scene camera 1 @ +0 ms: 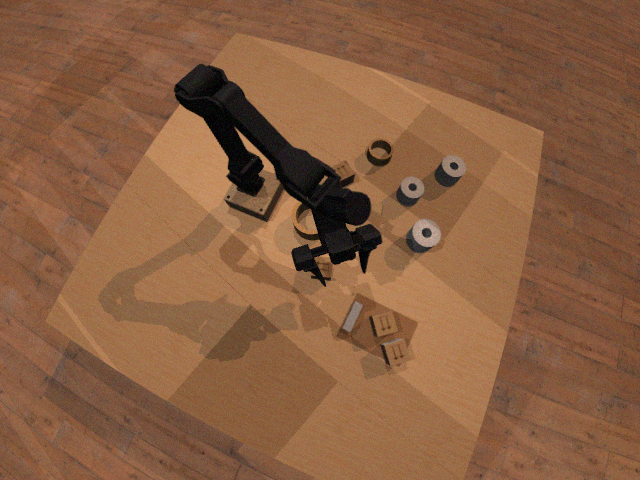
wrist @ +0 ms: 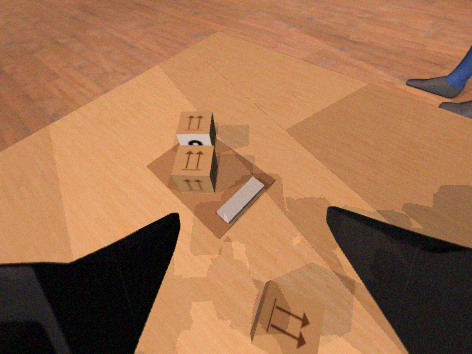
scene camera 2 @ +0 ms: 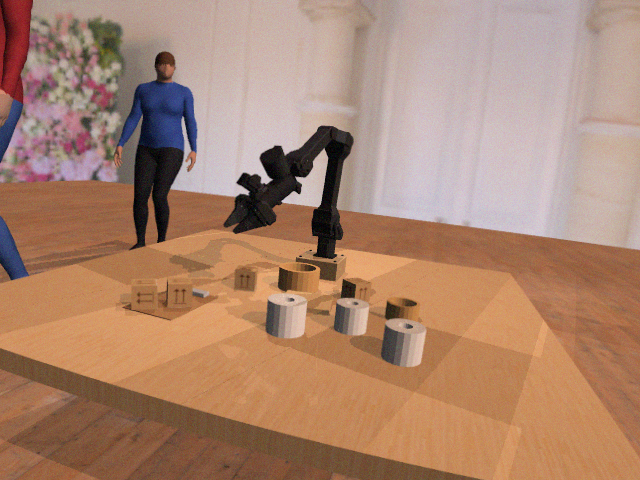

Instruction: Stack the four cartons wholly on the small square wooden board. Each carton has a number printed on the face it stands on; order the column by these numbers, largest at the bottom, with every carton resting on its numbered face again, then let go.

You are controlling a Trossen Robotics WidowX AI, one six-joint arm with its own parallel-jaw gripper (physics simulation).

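Frame: origin at the arm's base, x ahead, y left, z up, level; millimetres.
Seen in the pictures: gripper, fingertip midpoint: (scene camera 1: 344,279) (wrist: 253,216) (scene camera 2: 228,229); arm's base at its link origin: (scene camera 1: 250,184) (scene camera 2: 325,255).
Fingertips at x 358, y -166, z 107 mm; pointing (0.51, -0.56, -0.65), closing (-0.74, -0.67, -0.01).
Offsets run from my fingertips to a thing's top centre. "pt": to the spot under its first point.
The gripper (scene camera 1: 344,278) (scene camera 2: 230,228) (wrist: 253,212) is open and empty, high above the table. One carton {139 mm ahead, 47 mm right, 108 mm down} (scene camera 1: 384,323) (scene camera 2: 179,293) (wrist: 194,167) stands on the square board {137 mm ahead, 64 mm right, 152 mm down} (scene camera 1: 406,326) (scene camera 2: 170,314) (wrist: 160,165). A second carton {194 mm ahead, 101 mm right, 108 mm down} (scene camera 1: 395,352) (scene camera 2: 143,295) (wrist: 195,121) stands beside it at the board's far corner, its white face sideways with a partly hidden number; any overhang is unclear. A third carton {68 mm back, 26 mm left, 110 mm down} (scene camera 1: 324,270) (scene camera 2: 245,279) (wrist: 290,320) stands on the table, partly behind a finger in scene camera 1. A fourth carton {128 mm back, 315 mm left, 110 mm down} (scene camera 1: 344,172) (scene camera 2: 356,289) stands near the arm's base.
A flat white bar {pt 59 mm ahead, 60 mm right, 152 mm down} (scene camera 1: 352,316) (scene camera 2: 200,293) (wrist: 241,200) lies on the board. A large ring {152 mm back, 147 mm left, 105 mm down} (scene camera 1: 296,222) (scene camera 2: 298,281) and a small ring {49 mm back, 445 mm left, 122 mm down} (scene camera 1: 379,161) (scene camera 2: 402,310) stand near the base. Three grey rolls stand beyond them, one {160 mm ahead, 223 mm left, 96 mm down} (scene camera 1: 419,241) (scene camera 2: 285,317) closest to the board.
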